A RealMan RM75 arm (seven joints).
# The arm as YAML. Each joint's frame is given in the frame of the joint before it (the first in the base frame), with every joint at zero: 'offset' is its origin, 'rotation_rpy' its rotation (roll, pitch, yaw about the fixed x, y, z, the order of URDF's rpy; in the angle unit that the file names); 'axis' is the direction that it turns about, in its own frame. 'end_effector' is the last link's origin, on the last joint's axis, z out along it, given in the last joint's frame.
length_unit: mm
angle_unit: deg
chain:
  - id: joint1
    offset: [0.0, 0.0, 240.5]
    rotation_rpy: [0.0, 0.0, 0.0]
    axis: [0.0, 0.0, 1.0]
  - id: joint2
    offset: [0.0, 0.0, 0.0]
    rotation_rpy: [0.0, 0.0, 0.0]
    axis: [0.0, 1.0, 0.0]
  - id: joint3
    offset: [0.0, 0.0, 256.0]
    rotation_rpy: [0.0, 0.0, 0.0]
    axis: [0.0, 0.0, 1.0]
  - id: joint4
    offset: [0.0, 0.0, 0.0]
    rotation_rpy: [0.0, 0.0, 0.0]
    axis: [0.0, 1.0, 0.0]
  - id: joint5
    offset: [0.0, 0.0, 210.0]
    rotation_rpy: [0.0, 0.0, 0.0]
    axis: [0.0, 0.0, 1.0]
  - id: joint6
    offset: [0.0, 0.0, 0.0]
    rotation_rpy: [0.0, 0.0, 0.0]
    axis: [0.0, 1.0, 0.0]
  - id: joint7
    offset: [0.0, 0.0, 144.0]
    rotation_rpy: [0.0, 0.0, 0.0]
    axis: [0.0, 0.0, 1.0]
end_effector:
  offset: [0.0, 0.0, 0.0]
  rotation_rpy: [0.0, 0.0, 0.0]
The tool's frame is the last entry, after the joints.
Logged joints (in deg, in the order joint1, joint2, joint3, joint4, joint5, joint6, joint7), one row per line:
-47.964, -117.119, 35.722, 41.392, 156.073, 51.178, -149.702
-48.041, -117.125, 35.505, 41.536, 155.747, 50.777, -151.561
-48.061, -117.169, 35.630, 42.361, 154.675, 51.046, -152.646
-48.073, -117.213, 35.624, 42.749, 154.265, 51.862, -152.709
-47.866, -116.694, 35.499, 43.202, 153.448, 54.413, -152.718
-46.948, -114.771, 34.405, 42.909, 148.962, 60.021, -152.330
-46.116, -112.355, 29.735, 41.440, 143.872, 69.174, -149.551
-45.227, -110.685, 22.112, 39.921, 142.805, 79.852, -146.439
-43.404, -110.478, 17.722, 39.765, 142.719, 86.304, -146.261
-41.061, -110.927, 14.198, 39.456, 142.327, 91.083, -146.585
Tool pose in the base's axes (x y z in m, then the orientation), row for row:
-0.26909, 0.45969, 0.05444, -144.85, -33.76, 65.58
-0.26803, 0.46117, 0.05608, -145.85, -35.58, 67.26
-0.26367, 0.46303, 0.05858, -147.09, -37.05, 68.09
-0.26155, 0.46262, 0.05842, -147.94, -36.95, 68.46
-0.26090, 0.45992, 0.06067, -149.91, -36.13, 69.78
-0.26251, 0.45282, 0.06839, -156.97, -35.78, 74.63
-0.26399, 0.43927, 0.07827, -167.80, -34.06, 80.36
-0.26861, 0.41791, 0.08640, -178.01, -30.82, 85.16
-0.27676, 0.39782, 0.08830, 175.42, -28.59, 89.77
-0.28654, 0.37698, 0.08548, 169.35, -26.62, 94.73
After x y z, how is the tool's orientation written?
As angles about the fixed x, y, z axes (roll, pitch, yaw), in degrees.
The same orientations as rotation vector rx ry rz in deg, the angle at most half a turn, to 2 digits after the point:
-104.62, -82.57, -11.09
-102.91, -84.11, -12.84
-102.24, -84.87, -14.85
-102.69, -85.29, -15.23
-103.75, -86.75, -15.33
-105.38, -91.86, -18.59
-109.31, -98.61, -24.29
-113.66, -105.45, -29.64
-114.29, -111.53, -33.33
-113.33, -117.77, -37.39

